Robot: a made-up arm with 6 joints.
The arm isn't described. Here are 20 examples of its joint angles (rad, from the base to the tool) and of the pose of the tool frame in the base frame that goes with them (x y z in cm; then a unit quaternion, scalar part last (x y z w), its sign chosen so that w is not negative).
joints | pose
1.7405 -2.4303 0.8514 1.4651 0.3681 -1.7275 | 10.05 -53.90 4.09 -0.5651 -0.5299 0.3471 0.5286
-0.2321 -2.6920 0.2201 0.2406 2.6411 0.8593 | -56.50 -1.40 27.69 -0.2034 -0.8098 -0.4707 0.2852
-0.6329 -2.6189 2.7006 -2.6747 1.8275 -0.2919 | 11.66 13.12 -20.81 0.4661 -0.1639 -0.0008 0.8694
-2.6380 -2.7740 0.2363 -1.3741 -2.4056 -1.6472 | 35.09 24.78 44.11 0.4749 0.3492 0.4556 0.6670
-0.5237 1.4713 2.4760 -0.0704 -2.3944 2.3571 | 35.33 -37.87 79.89 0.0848 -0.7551 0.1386 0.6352
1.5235 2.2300 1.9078 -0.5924 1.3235 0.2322 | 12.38 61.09 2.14 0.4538 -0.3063 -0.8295 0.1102
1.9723 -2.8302 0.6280 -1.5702 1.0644 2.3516 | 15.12 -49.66 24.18 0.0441 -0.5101 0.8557 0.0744
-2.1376 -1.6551 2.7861 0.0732 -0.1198 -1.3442 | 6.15 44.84 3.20 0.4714 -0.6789 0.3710 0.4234
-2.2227 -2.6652 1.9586 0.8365 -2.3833 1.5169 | -8.27 10.32 -20.13 0.2738 0.3206 -0.5604 0.7129
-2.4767 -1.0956 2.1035 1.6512 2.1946 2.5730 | 50.64 38.32 40.06 0.6530 0.7020 0.1696 0.2280
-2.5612 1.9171 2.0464 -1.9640 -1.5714 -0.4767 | -54.06 -44.48 22.90 -0.2445 -0.0605 0.8778 0.4075
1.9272 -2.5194 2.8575 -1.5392 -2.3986 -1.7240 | -1.63 -3.63 -20.38 -0.8426 -0.3277 0.3974 0.1574
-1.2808 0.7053 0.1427 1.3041 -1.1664 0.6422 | 9.71 -57.52 56.10 -0.7771 -0.3197 -0.0446 0.5403
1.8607 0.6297 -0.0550 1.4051 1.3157 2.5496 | -18.14 59.09 49.92 -0.6022 -0.0110 -0.0153 0.7981
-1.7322 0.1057 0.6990 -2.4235 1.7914 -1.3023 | 4.33 -49.03 84.75 -0.7343 -0.2924 -0.2814 0.5441
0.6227 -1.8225 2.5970 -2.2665 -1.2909 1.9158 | -51.82 -15.91 3.45 -0.1259 -0.1943 -0.6740 0.7015
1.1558 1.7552 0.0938 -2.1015 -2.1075 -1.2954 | -10.04 11.90 3.07 -0.8395 0.4784 0.1692 0.1941
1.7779 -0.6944 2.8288 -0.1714 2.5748 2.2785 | 23.52 -51.40 53.72 -0.6991 0.5735 -0.3393 0.2594
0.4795 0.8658 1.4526 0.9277 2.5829 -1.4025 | 45.15 18.31 96.77 0.9534 -0.0146 0.1031 0.2831
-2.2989 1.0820 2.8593 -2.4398 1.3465 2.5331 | -10.05 -30.06 103.33 0.3822 0.1919 -0.0308 0.9034
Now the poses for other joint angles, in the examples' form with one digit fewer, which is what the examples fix.
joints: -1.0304 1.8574 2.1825 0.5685 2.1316 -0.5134
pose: 20.4 -61.9 59.1 -0.622 0.711 0.035 0.325
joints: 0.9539 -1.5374 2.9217 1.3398 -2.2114 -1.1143
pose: -13.5 -16.7 3.7 0.398 0.788 -0.436 0.176
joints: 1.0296 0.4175 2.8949 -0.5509 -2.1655 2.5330
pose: 1.3 -15.5 103.3 -0.466 0.606 -0.415 0.493
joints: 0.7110 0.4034 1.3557 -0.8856 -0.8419 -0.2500
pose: 39.6 28.6 91.9 0.349 -0.236 -0.740 0.524
